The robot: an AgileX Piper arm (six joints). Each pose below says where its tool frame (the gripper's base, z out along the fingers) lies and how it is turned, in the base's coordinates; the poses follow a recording.
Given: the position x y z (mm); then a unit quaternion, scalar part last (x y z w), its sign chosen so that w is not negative.
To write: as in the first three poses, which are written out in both.
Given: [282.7 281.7 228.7 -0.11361 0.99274 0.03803 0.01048]
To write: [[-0.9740 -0.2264 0.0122 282.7], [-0.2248 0.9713 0.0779 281.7], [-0.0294 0.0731 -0.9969 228.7], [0 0 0 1]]
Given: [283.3 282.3 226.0 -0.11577 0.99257 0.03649 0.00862]
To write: [[-0.9730 -0.2304 0.0087 283.3], [-0.2292 0.9705 0.0744 282.3], [-0.0256 0.0704 -0.9972 226.0], [0 0 0 1]]
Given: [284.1 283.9 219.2 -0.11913 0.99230 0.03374 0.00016]
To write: [[-0.9716 -0.2364 -0.0077 284.1], [-0.2364 0.9693 0.0670 283.9], [-0.0084 0.0669 -0.9977 219.2], [0 0 0 1]]
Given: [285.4 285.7 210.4 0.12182 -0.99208 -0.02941 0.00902]
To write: [[-0.9702 -0.2412 -0.0251 285.4], [-0.2422 0.9686 0.0562 285.7], [0.0107 0.0606 -0.9981 210.4], [0 0 0 1]]
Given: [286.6 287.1 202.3 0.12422 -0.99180 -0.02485 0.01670]
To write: [[-0.9686 -0.2456 -0.0393 286.6], [-0.2472 0.9679 0.0451 287.1], [0.0270 0.0534 -0.9982 202.3], [0 0 0 1]]
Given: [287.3 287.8 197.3 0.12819 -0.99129 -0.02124 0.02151]
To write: [[-0.9662 -0.2532 -0.0481 287.3], [-0.2551 0.9662 0.0366 287.8], [0.0372 0.0476 -0.9982 197.3], [0 0 0 1]]
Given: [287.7 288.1 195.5 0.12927 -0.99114 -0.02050 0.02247]
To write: [[-0.9656 -0.2553 -0.0498 287.7], [-0.2572 0.9657 0.0348 288.1], [0.0392 0.0464 -0.9981 195.5], [0 0 0 1]]
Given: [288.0 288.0 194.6 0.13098 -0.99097 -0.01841 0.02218]
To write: [[-0.9647 -0.2588 -0.0488 288.0], [-0.2604 0.9650 0.0307 288.0], [0.0391 0.0423 -0.9983 194.6], [0 0 0 1]]
